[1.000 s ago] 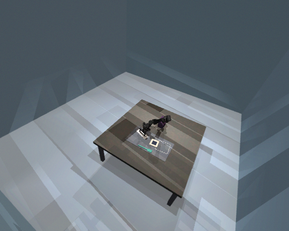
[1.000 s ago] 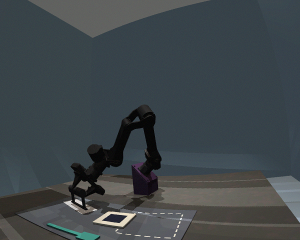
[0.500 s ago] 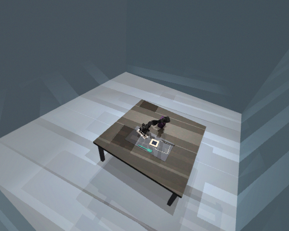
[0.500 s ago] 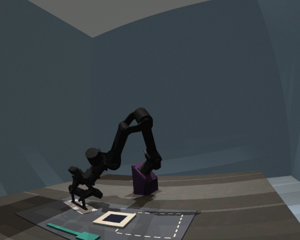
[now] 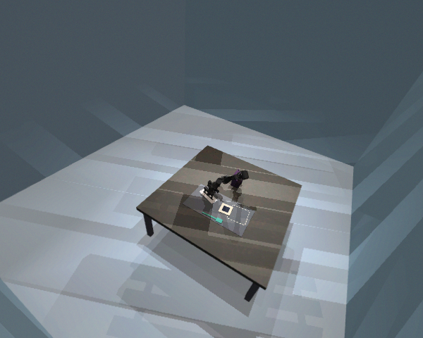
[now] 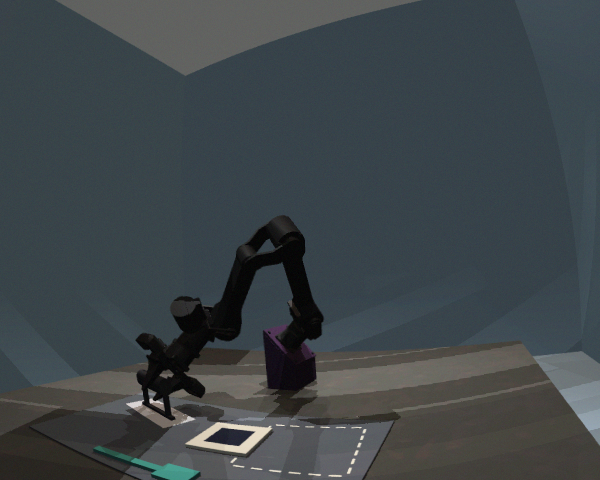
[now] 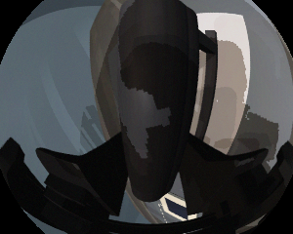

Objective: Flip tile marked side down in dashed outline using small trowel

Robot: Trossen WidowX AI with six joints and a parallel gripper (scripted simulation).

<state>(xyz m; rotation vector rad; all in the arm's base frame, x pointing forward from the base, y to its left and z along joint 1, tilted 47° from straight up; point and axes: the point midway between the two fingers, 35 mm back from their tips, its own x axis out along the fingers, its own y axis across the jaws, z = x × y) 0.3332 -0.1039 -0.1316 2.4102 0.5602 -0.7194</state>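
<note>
Now: gripper tip 150 mm to the right of the grey mat, 70 mm above it and 40 mm short of it. Round my gripper tip: trowel (20 mm behind, 10 mm to the left, 10 mm below); tile (220 mm to the left, 40 mm below, 30 mm ahead); teal-green flat tool (180 mm ahead, 170 mm to the left, 50 mm below).
</note>
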